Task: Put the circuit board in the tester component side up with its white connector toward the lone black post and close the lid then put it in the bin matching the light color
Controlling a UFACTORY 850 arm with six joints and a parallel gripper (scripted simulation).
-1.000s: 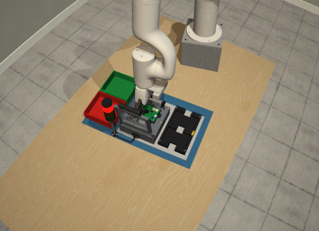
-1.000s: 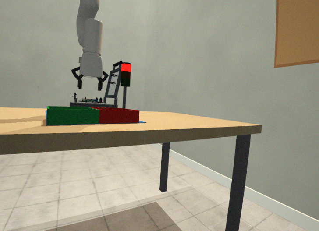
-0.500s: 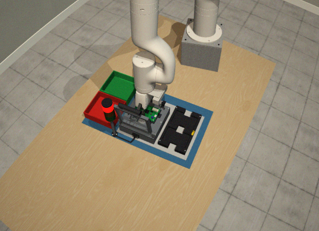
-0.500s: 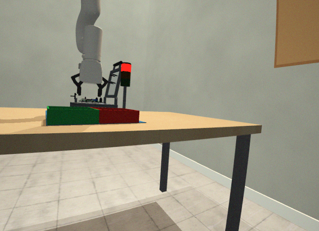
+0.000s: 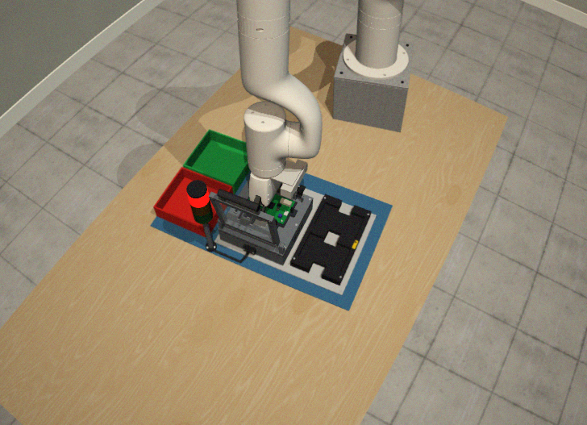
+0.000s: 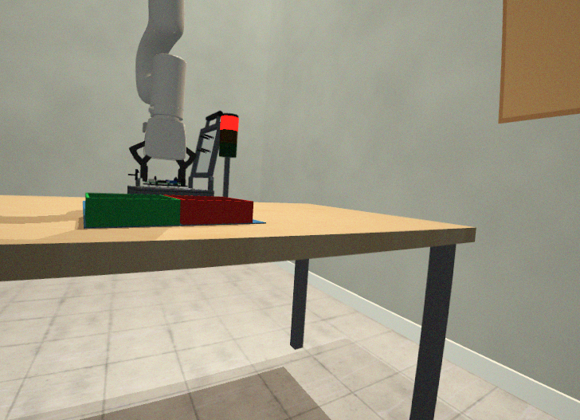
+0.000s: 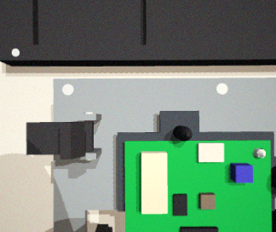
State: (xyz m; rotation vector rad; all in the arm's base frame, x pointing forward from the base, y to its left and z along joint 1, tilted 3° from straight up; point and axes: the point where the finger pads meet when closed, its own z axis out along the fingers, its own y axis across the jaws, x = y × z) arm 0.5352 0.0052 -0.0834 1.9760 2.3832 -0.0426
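Right now my hand is 1 cm above the green circuit board. The rest, counted from my hand: clear lid 11 cm ahead, 10 cm above, 2 cm to the left; latch hook 7 cm behind, 5 cm to the left, 1 cm above; red bin 19 cm to the right, 8 cm ahead, 7 cm below.
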